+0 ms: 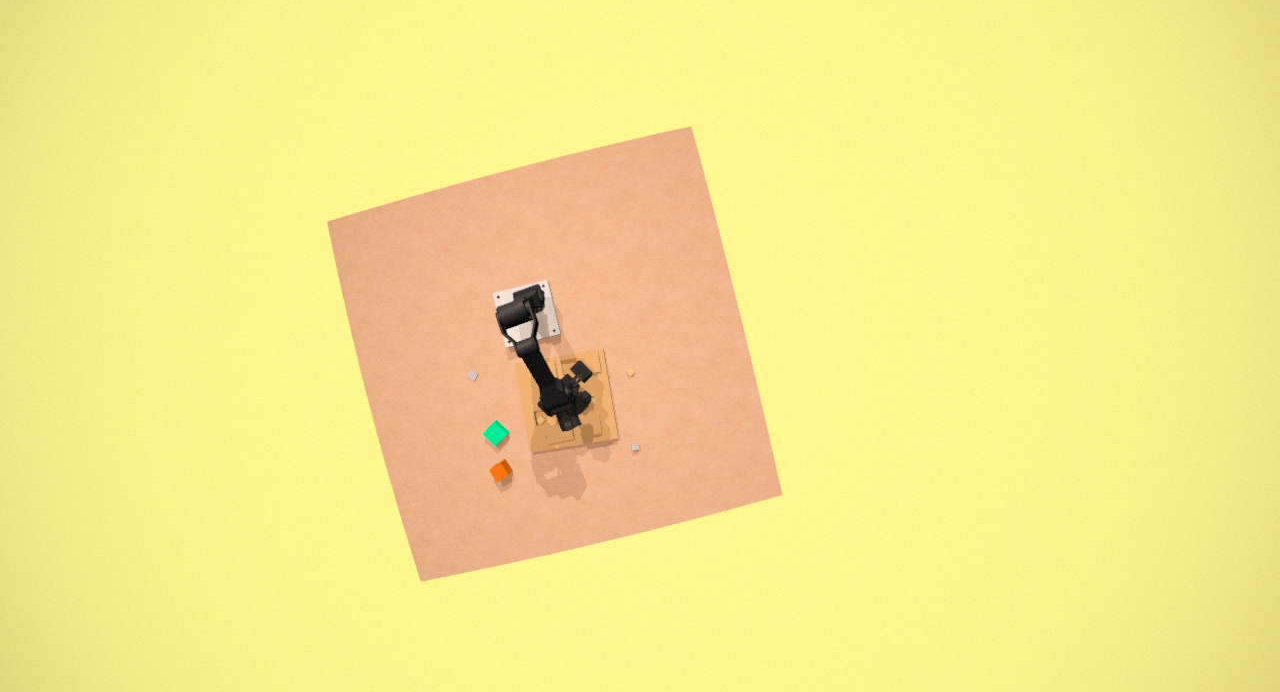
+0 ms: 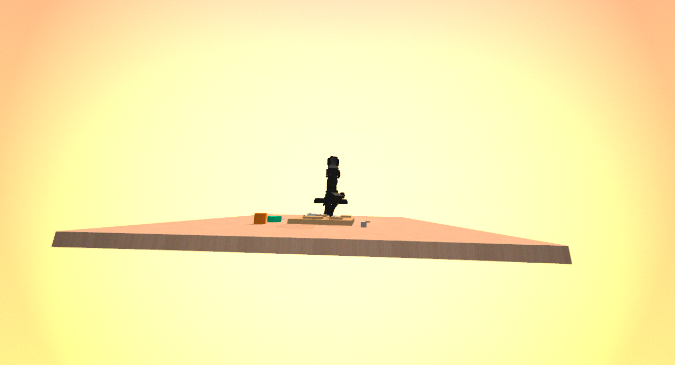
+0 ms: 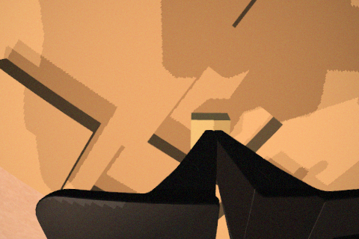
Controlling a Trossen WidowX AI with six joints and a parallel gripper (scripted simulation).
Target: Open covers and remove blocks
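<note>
The tan puzzle board lies 50 mm ahead of my gripper tip. Also, from my gripper tip: grey cube: 250 mm ahead, 160 mm to the left, 10 mm below; then green block: 100 mm ahead, 280 mm to the right, 10 mm below; then orange block: 220 mm ahead, 290 mm to the right.
</note>
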